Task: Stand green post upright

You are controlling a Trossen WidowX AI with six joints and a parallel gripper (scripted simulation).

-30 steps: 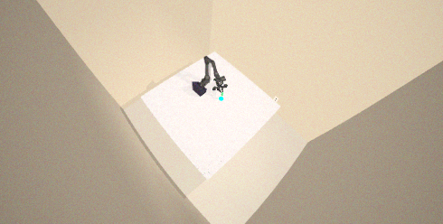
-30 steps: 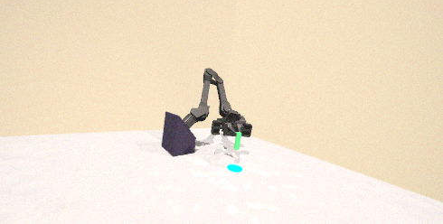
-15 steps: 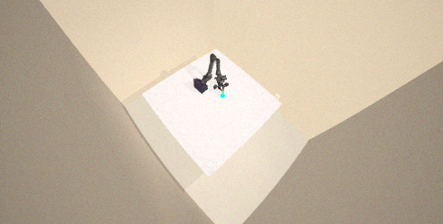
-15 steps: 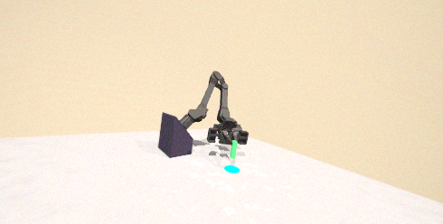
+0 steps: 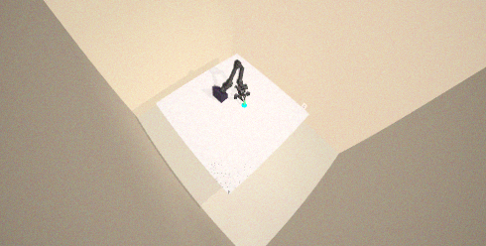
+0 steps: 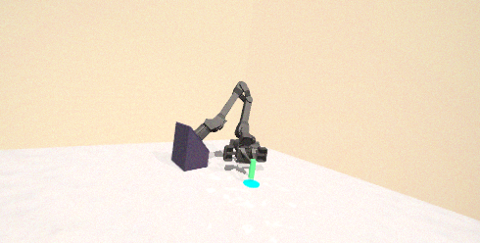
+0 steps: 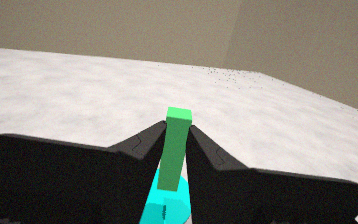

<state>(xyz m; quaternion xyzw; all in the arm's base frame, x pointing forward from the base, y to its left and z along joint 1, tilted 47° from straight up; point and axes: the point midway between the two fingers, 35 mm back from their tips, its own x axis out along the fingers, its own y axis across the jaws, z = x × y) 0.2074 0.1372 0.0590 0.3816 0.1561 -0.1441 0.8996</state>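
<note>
Now: gripper tip 70 mm above the cyan circle. Round my gripper tip: green post: 20 mm below.
</note>
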